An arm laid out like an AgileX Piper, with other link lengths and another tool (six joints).
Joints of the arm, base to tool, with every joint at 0 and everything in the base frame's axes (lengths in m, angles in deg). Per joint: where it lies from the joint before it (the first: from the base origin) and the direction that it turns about. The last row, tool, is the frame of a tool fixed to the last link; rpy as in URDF.
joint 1: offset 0 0 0.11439 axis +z
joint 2: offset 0 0 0 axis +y
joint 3: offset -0.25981 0 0.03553 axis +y
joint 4: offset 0.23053 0 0.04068 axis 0.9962 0 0.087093
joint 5: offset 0 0 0 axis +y
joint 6: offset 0.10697 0 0.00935 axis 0.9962 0 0.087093
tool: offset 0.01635 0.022 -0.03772 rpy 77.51 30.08 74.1
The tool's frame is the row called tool.
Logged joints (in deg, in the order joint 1, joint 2, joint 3, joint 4, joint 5, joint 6), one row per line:
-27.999 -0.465 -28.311 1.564 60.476 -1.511
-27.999 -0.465 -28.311 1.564 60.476 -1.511
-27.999 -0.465 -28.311 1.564 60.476 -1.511
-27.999 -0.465 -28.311 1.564 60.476 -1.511
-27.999 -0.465 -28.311 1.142 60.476 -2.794
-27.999 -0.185 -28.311 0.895 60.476 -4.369
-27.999 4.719 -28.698 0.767 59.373 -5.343
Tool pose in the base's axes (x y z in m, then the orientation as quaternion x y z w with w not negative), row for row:
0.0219 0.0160 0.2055 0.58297 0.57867 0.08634 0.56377
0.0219 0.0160 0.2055 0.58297 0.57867 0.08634 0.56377
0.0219 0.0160 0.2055 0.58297 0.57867 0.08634 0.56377
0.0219 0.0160 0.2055 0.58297 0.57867 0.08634 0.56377
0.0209 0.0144 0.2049 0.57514 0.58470 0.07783 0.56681
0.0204 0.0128 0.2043 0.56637 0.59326 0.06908 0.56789
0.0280 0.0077 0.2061 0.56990 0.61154 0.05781 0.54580
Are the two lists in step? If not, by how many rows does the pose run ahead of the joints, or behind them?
They are in step.
